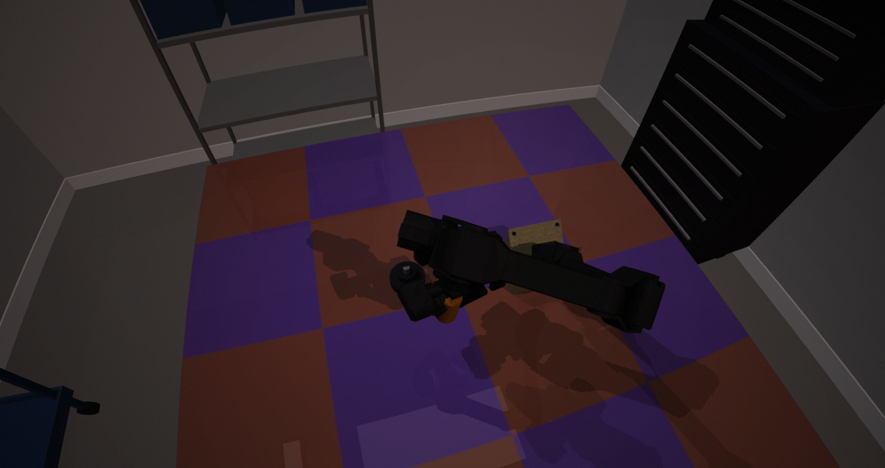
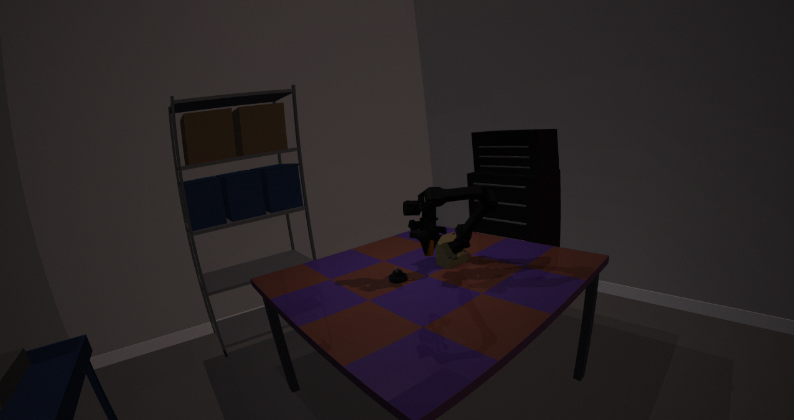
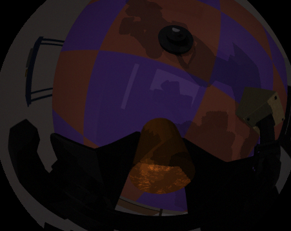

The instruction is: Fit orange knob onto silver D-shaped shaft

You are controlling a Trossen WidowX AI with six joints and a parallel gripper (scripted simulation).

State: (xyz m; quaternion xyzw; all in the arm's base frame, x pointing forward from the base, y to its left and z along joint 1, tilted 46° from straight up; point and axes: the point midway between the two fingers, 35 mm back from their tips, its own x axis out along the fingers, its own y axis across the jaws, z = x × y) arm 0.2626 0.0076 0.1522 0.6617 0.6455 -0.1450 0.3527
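My gripper tip is now 17 cm to the left of the dark round pedestal, 12 cm above it and 5 cm short of it. Also, from my gripper tip: orange knob: 3 cm above, 1 cm behind.
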